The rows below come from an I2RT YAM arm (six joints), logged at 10 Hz.
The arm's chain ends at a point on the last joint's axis. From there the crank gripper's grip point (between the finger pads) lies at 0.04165 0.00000 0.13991 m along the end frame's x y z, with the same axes.
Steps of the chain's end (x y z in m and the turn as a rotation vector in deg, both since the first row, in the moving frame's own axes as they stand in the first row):
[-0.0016, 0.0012, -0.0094, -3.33, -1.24, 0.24]
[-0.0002, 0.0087, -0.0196, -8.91, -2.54, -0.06]
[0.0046, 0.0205, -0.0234, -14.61, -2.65, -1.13]
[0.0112, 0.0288, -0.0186, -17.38, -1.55, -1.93]
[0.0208, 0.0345, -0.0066, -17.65, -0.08, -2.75]
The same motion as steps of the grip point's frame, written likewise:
[-0.0047, 0.0095, -0.0088, -3.33, -1.24, 0.24]
[-0.0064, 0.0305, -0.0196, -8.91, -2.54, -0.06]
[-0.0015, 0.0553, -0.0261, -14.61, -2.65, -1.13]
[0.0081, 0.0694, -0.0237, -17.38, -1.55, -1.93]
[0.0216, 0.0750, -0.0128, -17.65, -0.08, -2.75]

